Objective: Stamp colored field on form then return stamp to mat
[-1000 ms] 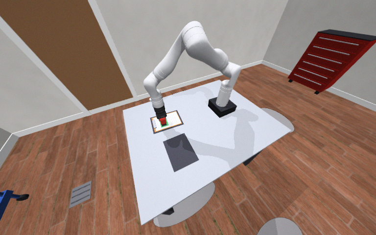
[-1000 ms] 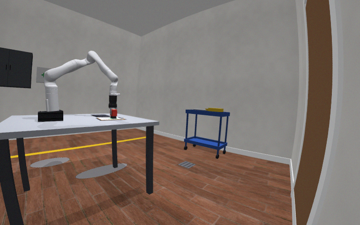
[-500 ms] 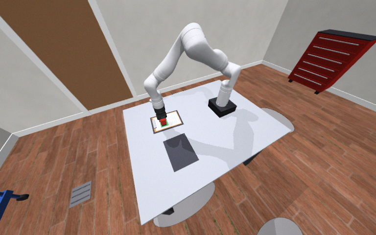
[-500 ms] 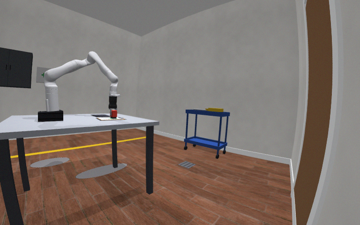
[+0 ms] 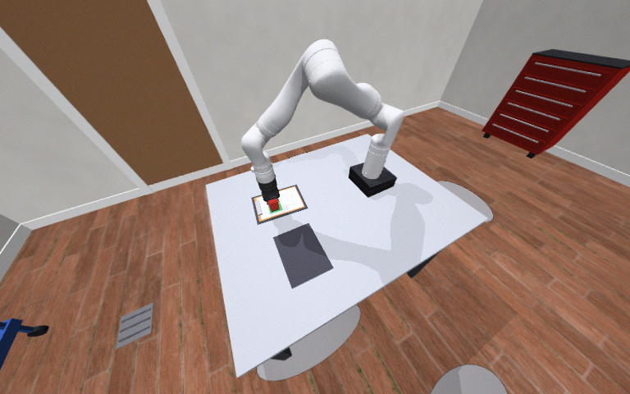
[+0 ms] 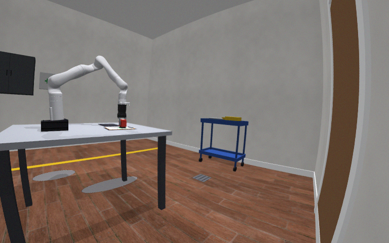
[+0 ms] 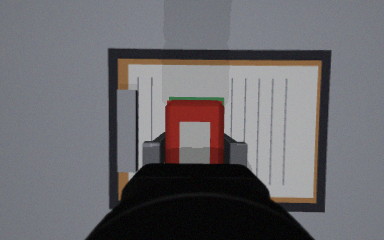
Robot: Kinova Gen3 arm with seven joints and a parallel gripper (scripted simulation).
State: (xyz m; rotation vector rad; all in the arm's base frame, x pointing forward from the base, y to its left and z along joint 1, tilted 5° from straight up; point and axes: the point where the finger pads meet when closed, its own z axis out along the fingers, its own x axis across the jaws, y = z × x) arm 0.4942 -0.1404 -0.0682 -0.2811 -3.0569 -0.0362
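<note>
The red stamp lies 10 mm below my hand. Round my hand: dark mat 290 mm to the left, 40 mm below, 10 mm ahead; form 40 mm below, 20 mm behind, 10 mm to the right.
</note>
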